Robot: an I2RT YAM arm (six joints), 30 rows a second.
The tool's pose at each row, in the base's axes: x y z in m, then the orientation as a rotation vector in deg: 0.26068 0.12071 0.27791 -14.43 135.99 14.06; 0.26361 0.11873 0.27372 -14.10 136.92 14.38; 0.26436 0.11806 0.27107 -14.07 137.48 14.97; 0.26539 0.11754 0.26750 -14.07 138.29 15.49; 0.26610 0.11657 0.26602 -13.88 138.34 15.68; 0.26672 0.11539 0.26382 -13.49 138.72 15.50; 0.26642 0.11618 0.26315 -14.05 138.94 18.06; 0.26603 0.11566 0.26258 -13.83 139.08 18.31; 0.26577 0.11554 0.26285 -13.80 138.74 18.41; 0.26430 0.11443 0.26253 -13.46 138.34 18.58
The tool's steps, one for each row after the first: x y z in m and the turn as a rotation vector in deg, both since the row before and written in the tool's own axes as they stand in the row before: 0.00100 -0.00308 0.00443 -0.14 0.87 0.46; 0.00131 -0.00113 0.00224 -0.42 0.55 0.27; 0.00168 -0.00118 0.00314 -0.37 0.80 0.27; 0.00054 -0.00130 0.00129 -0.09 0.02 0.19; 0.00110 -0.00158 0.00171 0.24 0.31 0.28; 0.00059 0.00074 0.00052 -2.00 0.35 0.33; 0.00071 -0.00049 0.00004 -0.12 0.11 0.25; 0.00003 0.00000 -0.00039 -0.07 -0.34 -0.01; 0.00142 -0.00074 -0.00097 -0.04 -0.44 0.22
